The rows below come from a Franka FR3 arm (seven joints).
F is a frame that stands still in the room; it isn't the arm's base.
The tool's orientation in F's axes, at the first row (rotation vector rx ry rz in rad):
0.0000, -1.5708, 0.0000
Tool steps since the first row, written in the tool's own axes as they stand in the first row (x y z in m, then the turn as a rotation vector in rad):
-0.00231, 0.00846, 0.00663, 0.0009, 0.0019, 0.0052
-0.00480, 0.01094, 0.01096, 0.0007, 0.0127, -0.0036
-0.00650, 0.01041, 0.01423, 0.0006, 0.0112, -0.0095
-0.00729, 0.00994, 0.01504, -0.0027, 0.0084, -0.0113
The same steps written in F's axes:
-0.00663, 0.00846, -0.00231, -0.0052, 0.0019, 0.0009
-0.01096, 0.01094, -0.00480, 0.0036, 0.0127, 0.0007
-0.01423, 0.01041, -0.00650, 0.0095, 0.0112, 0.0006
-0.01504, 0.00994, -0.00729, 0.0113, 0.0084, -0.0027

